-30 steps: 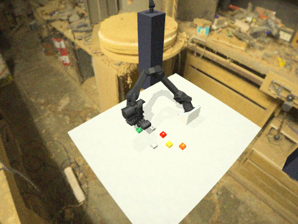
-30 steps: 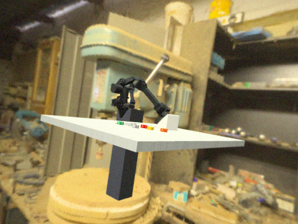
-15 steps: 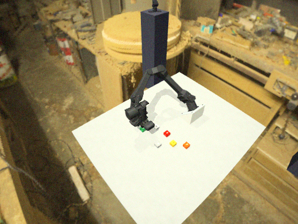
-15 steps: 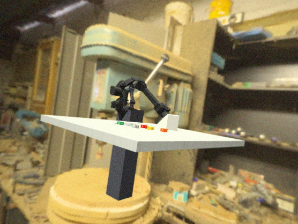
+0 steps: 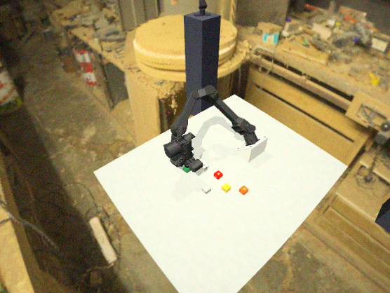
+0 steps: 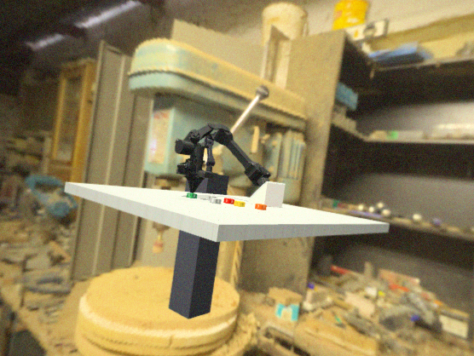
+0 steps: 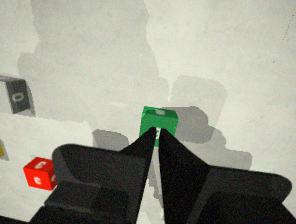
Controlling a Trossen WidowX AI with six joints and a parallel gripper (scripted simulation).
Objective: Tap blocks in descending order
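The green block is 1 cm below my gripper tip. Also, from my gripper tip: white block: 8 cm behind, 5 cm to the left, 1 cm below; red block: 14 cm to the left, 9 cm behind, 1 cm below; grey block: 16 cm to the left, 2 cm ahead, 1 cm below.
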